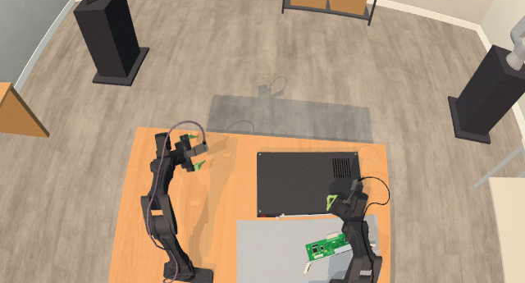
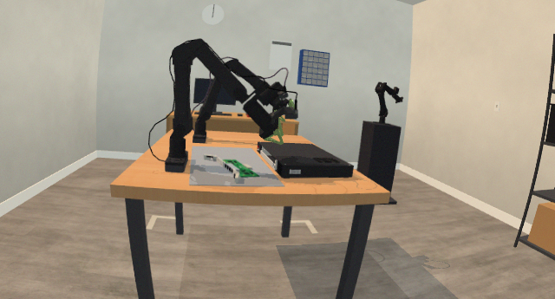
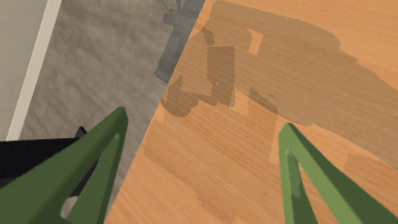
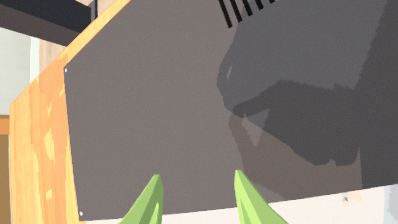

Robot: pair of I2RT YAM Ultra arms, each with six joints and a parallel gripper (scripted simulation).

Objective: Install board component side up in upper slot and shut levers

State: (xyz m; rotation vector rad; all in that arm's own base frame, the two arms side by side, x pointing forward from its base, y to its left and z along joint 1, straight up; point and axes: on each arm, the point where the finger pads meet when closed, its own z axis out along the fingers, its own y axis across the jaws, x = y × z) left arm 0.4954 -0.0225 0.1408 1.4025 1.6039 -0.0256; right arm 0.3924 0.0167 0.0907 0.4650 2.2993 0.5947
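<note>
My right gripper is now 20 cm past the grey mat, 4 cm to the right of it and 12 cm above it. Round my right hand: black enclosure (7 cm ahead, 8 cm to the left, 8 cm below).
</note>
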